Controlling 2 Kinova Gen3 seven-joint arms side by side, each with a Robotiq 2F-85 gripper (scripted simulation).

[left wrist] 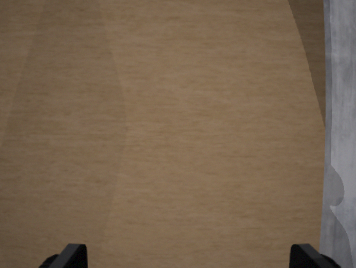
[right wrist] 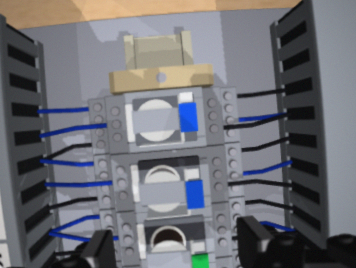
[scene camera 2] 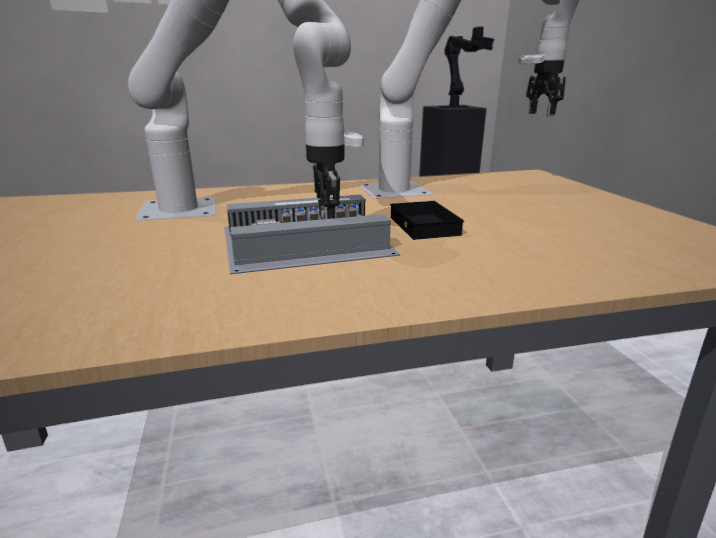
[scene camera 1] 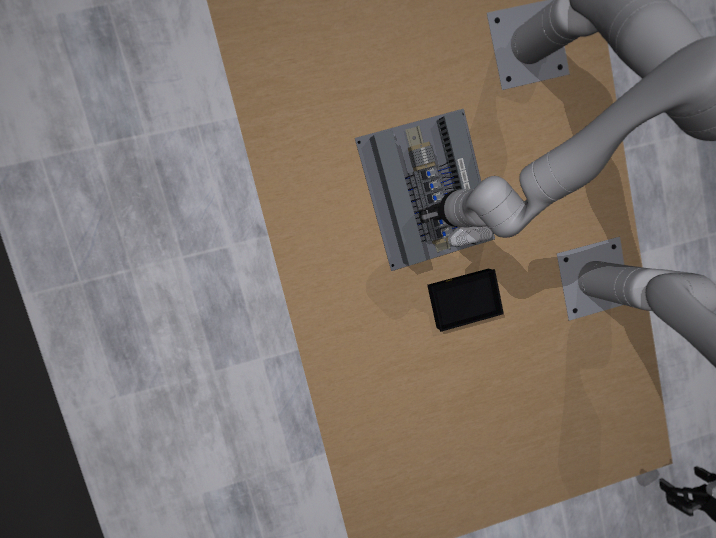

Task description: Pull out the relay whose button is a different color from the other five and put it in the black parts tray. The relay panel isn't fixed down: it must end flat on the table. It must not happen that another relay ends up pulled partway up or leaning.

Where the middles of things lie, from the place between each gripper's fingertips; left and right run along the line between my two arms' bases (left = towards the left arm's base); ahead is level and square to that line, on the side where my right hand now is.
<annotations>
Right now the relay panel (scene camera 1: 387, 157) is 5 cm to the right of my right hand and 2 cm below it. The rest, counted from my right hand: black parts tray (scene camera 1: 473, 297) (23 cm to the left, 4 cm below).
My left gripper (scene camera 2: 541, 114) is now 53 cm to the left of the black parts tray, 30 cm short of it and 18 cm above it. From my left hand the other things lie so: relay panel: 80 cm to the right, 30 cm ahead, 17 cm below.
</annotations>
